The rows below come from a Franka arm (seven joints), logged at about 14 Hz.
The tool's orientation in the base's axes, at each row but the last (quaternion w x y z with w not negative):
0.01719, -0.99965, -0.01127, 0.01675
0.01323, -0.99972, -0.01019, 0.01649
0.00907, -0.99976, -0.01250, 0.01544
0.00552, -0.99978, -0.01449, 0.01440
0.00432, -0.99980, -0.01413, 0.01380
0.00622, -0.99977, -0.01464, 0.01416
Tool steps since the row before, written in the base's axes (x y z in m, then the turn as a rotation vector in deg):
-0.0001, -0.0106, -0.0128, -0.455, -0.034, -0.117
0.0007, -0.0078, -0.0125, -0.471, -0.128, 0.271
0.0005, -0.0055, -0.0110, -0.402, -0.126, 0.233
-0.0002, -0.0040, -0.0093, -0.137, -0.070, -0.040
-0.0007, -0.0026, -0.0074, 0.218, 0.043, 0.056
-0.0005, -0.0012, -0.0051, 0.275, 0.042, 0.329
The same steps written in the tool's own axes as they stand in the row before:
0.0001, 0.0110, 0.0124, -0.452, 0.028, 0.131
0.0009, 0.0081, 0.0123, -0.482, 0.111, -0.258
0.0007, 0.0057, 0.0109, -0.412, 0.112, -0.223
-0.0001, 0.0041, 0.0093, -0.138, 0.066, 0.043
-0.0006, 0.0026, 0.0074, 0.218, -0.037, -0.062
-0.0004, 0.0013, 0.0051, 0.267, -0.038, -0.336

